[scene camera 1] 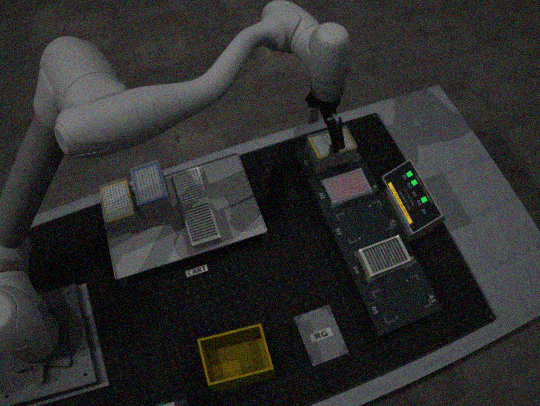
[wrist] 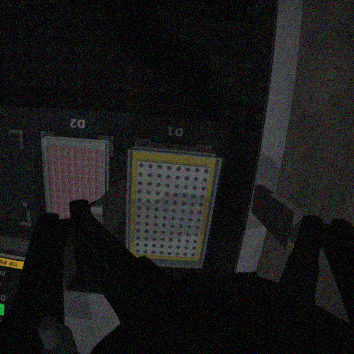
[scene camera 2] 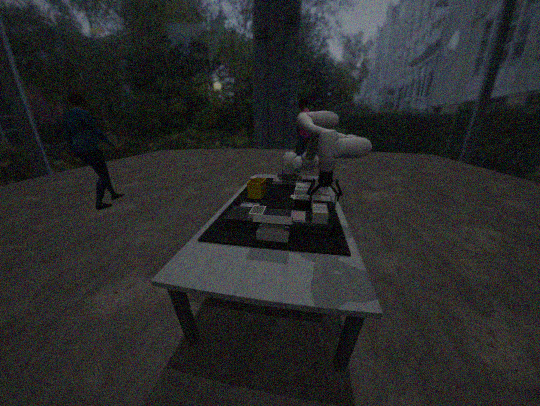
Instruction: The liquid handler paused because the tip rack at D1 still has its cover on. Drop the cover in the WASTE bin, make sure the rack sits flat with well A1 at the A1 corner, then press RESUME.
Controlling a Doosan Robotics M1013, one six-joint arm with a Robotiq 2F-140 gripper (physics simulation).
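Frame: origin at the arm's base, x ahead, y left, z up, level; metres.
Where they show: gripper, fingertip midpoint: [scene camera 1: 323,138] [wrist: 190,196] [scene camera 2: 323,206]; arm's base, origin of the base link: [scene camera 1: 42,339] [scene camera 2: 288,177].
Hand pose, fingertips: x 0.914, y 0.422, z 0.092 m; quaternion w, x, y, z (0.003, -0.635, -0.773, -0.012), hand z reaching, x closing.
Things, the pixels of their top centre, and the offset from my fingertips. "pt": a spot on its surface instead.
- tip rack, middle of its top: [wrist: 168,217] [scene camera 1: 332,140] [scene camera 2: 320,206] 0.024 m ahead, 0.017 m right, 0.006 m up
- yellow bin, middle of its top: [scene camera 1: 234,354] [scene camera 2: 256,180] 0.364 m back, 0.571 m right, 0.011 m up
- control panel, surface spot: [scene camera 1: 413,198] pt 0.198 m ahead, 0.253 m right, 0.003 m down
- pink plate, middle of its top: [wrist: 73,188] [scene camera 1: 347,184] [scene camera 2: 298,215] 0.042 m ahead, 0.139 m right, 0.056 m down
- striped white rack, middle of its top: [scene camera 1: 385,255] [scene camera 2: 257,209] 0.076 m ahead, 0.385 m right, 0.039 m down
- grey RG plate, middle of its top: [scene camera 1: 321,334] 0.137 m back, 0.540 m right, 0.110 m down
The tip rack [scene camera 1: 320,145] [scene camera 2: 320,212] [wrist: 170,210] stands at D1, white with dark holes and a yellow border. A faint clear outline around it looks like its cover; its A1 corner cannot be read. My gripper [scene camera 1: 338,149] [scene camera 2: 325,194] [wrist: 190,196] is open and empty above the rack, one finger to each side of it in the wrist view. The yellow bin [scene camera 1: 267,348] [scene camera 2: 257,188] stands at the front of the mat; no WASTE label is readable. The control panel [scene camera 1: 413,198] [scene camera 2: 272,233] has a yellow banner and several green buttons, whose labels are unreadable.
A pink plate [scene camera 1: 347,186] [scene camera 2: 298,216] [wrist: 75,175] sits at D2, close beside the rack. A striped white rack [scene camera 1: 385,256] stands farther along the deck. The cart tray [scene camera 1: 150,265] holds several racks. A grey RG plate [scene camera 1: 320,351] lies beside the bin.
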